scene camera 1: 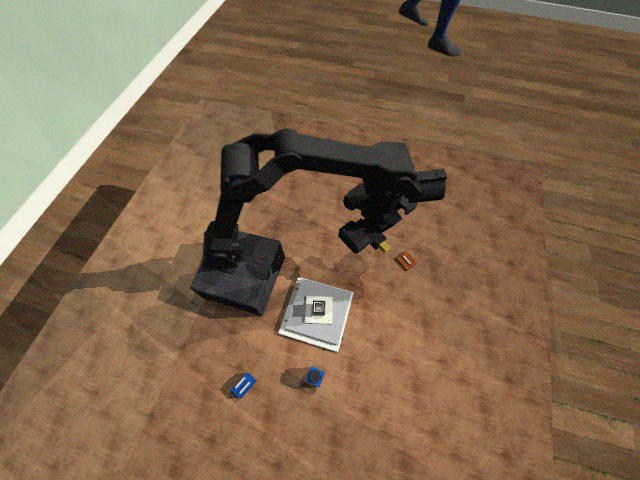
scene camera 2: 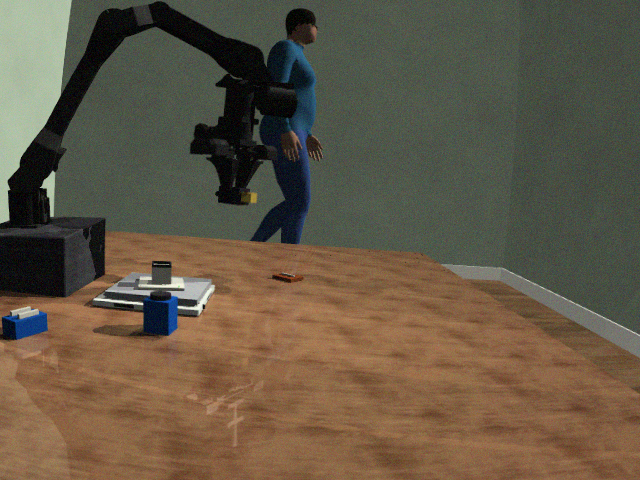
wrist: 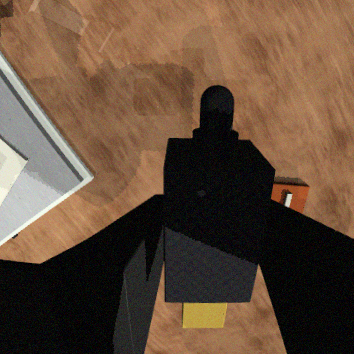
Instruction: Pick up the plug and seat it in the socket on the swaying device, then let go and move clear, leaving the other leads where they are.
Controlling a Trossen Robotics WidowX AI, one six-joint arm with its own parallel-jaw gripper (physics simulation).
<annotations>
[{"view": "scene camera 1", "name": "my gripper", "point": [372, 236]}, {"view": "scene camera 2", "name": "my gripper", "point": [232, 197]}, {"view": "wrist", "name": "my gripper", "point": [209, 207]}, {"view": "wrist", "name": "plug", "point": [216, 188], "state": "held by my gripper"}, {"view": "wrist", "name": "orange lead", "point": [293, 195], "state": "on the table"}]
</annotations>
